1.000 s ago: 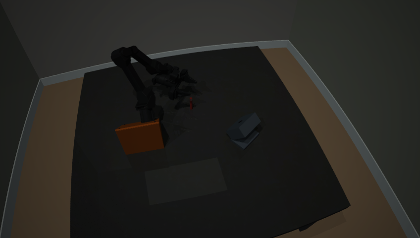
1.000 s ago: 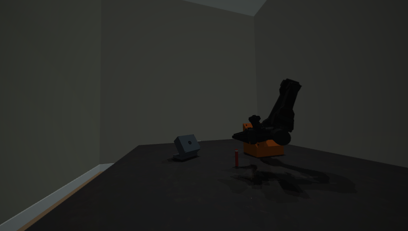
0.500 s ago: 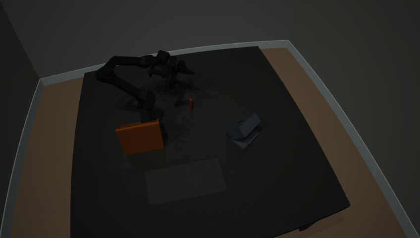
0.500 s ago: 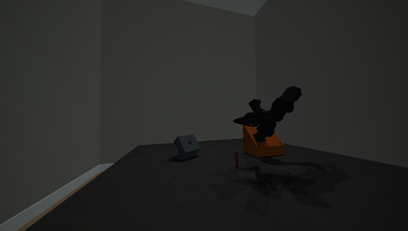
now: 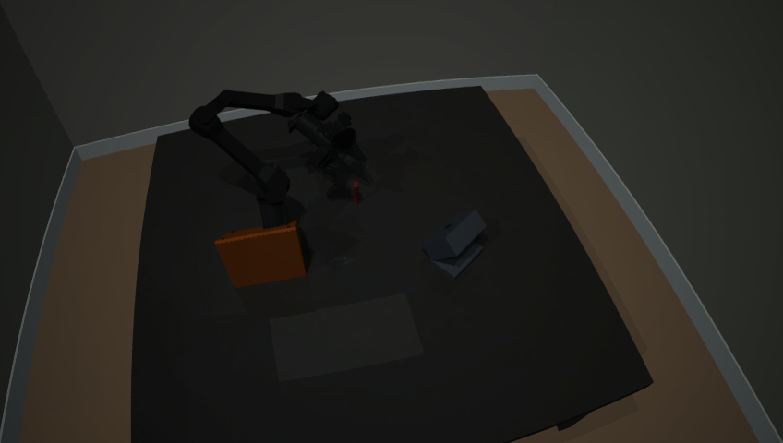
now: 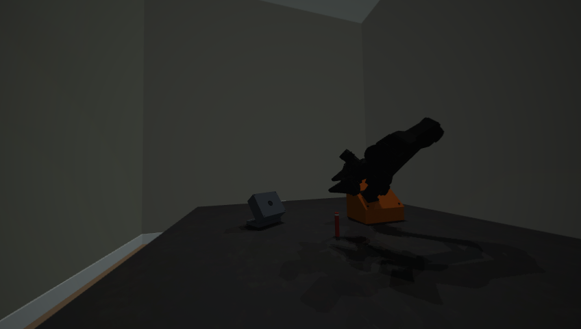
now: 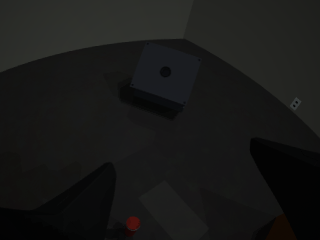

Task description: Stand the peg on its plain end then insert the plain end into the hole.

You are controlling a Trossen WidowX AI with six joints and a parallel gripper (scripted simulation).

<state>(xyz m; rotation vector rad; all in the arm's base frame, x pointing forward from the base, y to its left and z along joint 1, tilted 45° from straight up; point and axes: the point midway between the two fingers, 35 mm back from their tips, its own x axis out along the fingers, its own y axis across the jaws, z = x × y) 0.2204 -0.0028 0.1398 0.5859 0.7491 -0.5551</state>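
My gripper tip is now 30 mm to the right of the red peg and 120 mm above it. The rest, counted from my gripper tip: sloped panel (190 mm ahead, 220 mm to the right, 100 mm below).
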